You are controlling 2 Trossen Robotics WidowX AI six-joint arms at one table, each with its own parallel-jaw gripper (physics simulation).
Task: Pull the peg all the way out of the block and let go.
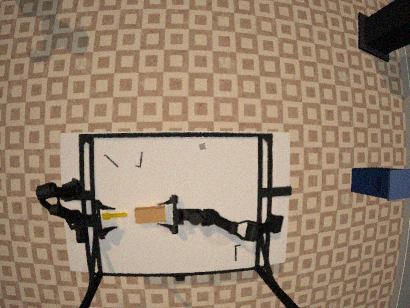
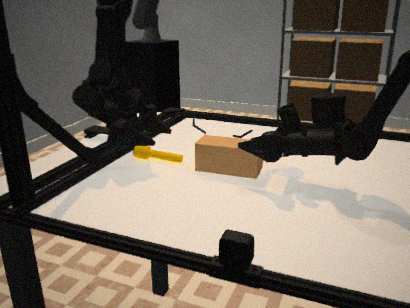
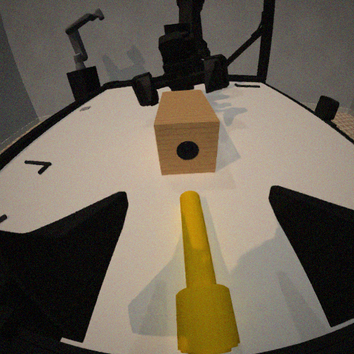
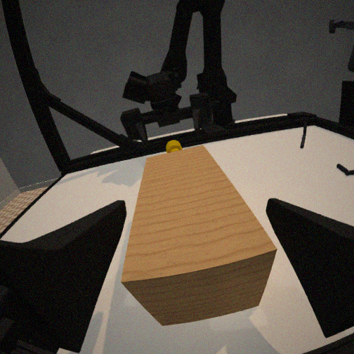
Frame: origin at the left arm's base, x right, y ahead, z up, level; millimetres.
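Seen in the pictures: left gripper, fingertip midpoint: (image 1: 116,217) (image 2: 163,137); right gripper, fingertip midpoint: (image 1: 156,214) (image 2: 244,142); left arm's base, origin of the base link: (image 1: 75,186); right arm's base, origin of the base link: (image 1: 271,220).
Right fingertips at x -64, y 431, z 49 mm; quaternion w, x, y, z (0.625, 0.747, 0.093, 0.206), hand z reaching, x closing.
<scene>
Offsets run from my right fingertips to a thing's middle. "*": to the spot under its first point. Level surfaces: height alone.
A yellow peg {dy -188, dx +112, dz -53 mm} (image 1: 116,215) (image 2: 160,154) (image 3: 200,260) (image 4: 173,146) appears to lie on the white table, wholly outside the wooden block {dy -26, dx +22, dz -34 mm} (image 1: 150,214) (image 2: 225,157) (image 3: 185,107) (image 4: 195,215), with a gap between its thin end and the block. The block's dark round hole (image 3: 188,150) faces the peg. My left gripper (image 1: 115,218) (image 2: 161,137) (image 3: 199,195) is wide open, its fingers on both sides of the peg and apart from it. My right gripper (image 1: 160,215) (image 4: 198,206) is open around the block's right end, with gaps to both sides.
A black frame (image 1: 175,135) runs around the white table {dz -68 mm} (image 1: 200,175) (image 2: 150,210). Thin black angle pieces {dy -187, dx -200, dz -65 mm} (image 1: 140,160) {dy +485, dx +48, dz -64 mm} (image 1: 236,252) and a small grey square {* dy +72, dx -388, dz -65 mm} (image 1: 202,146) lie on the table. A blue box (image 1: 375,183) stands on the floor beyond.
</scene>
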